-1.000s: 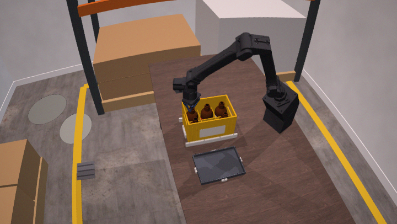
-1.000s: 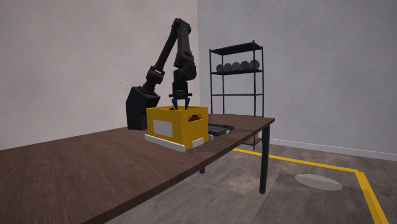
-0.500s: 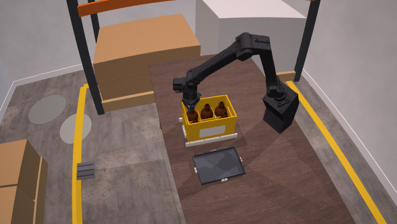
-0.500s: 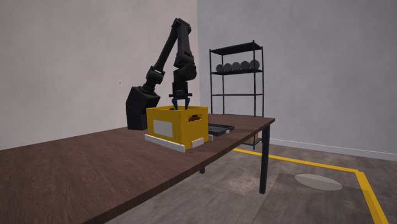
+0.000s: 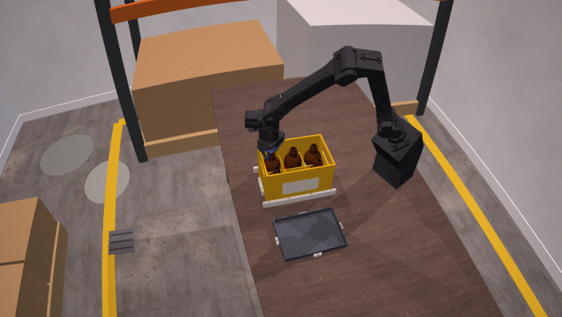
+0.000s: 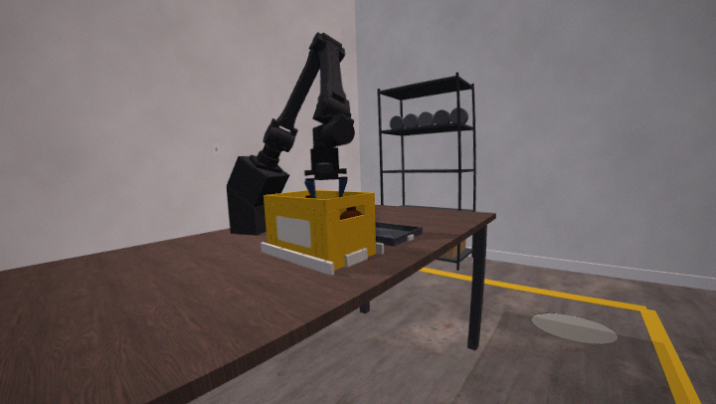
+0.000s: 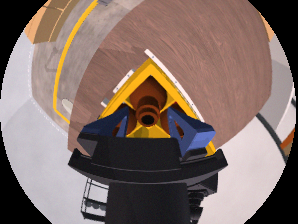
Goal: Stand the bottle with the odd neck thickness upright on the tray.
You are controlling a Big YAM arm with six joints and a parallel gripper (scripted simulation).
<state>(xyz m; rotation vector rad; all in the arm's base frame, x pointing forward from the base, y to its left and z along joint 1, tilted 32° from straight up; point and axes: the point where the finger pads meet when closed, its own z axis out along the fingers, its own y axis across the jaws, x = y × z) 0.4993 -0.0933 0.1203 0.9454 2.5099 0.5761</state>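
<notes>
Now: the glass bottle 90 mm to the left of my hand, 70 mm below it and 20 mm behind it. From my hand the other things lie so: dark tray (300 mm to the left, 140 mm below, 120 mm behind); then yellow crate (100 mm behind, 70 mm below, 30 mm to the left).
</notes>
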